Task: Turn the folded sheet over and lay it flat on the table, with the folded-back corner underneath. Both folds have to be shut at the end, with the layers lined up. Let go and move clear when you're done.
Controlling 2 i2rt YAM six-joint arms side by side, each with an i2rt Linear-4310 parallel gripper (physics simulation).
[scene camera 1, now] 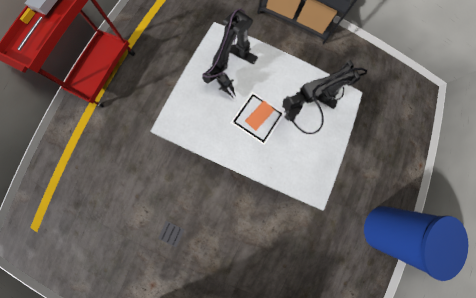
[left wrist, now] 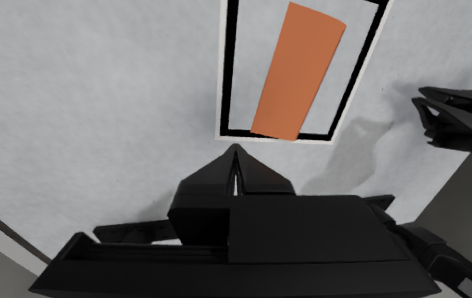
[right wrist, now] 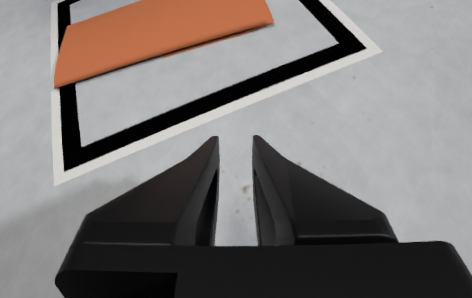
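The folded orange sheet (scene camera 1: 259,116) (left wrist: 299,75) (right wrist: 165,30) lies as a narrow strip inside the black outlined square (scene camera 1: 249,131) (left wrist: 229,75) (right wrist: 200,106). One end of it overlaps the outline. In the right wrist view, a sliver of a lower layer shows under its near long edge. The folded-back corner cannot be made out. My left gripper (scene camera 1: 286,115) (left wrist: 235,149) is shut and empty, just outside the outline by one end of the sheet. My right gripper (scene camera 1: 233,96) (left wrist: 418,93) (right wrist: 235,148) is nearly shut, with a narrow empty gap, outside the outline and apart from the sheet.
The white table (scene camera 1: 200,115) carries both arms along its upper side in scene camera 1. On the floor around it are a red cart (scene camera 1: 35,70) at the upper left, a dark shelf with brown boxes (scene camera 1: 316,16) at the top, and a blue barrel (scene camera 1: 400,232) at the lower right.
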